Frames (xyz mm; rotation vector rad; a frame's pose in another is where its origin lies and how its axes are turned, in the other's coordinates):
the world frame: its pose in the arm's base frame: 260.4 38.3 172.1 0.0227 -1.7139 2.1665
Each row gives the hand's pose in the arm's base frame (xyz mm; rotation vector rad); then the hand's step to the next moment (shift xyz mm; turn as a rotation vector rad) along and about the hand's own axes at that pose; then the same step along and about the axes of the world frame.
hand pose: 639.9 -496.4 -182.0 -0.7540 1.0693 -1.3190
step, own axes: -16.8 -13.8 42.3 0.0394 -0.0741 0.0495
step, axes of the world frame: -22.5 -41.2 -7.9 -0.0102 -0.0674 0.0696
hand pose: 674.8 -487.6 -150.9 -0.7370 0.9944 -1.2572
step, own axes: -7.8 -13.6 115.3 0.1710 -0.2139 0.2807
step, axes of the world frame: -77.8 -86.5 -3.0 -0.1538 -0.2628 0.2471
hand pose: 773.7 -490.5 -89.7 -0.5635 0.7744 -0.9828
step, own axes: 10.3 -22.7 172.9 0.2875 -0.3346 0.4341
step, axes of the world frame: -92.0 -148.2 8.2 -0.2505 -0.3997 0.4007
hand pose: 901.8 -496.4 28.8 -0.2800 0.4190 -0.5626
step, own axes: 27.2 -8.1 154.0 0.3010 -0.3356 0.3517
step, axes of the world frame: -49.6 -147.8 14.7 -0.2489 -0.3164 0.4060
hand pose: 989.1 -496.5 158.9 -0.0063 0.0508 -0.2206
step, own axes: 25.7 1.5 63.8 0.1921 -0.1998 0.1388
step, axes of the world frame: -12.6 -66.2 13.7 -0.1745 -0.1240 0.2242
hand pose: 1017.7 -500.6 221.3 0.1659 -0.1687 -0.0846
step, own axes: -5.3 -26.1 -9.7 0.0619 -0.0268 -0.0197
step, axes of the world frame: -5.2 19.8 19.6 -0.0695 -0.0003 0.0105
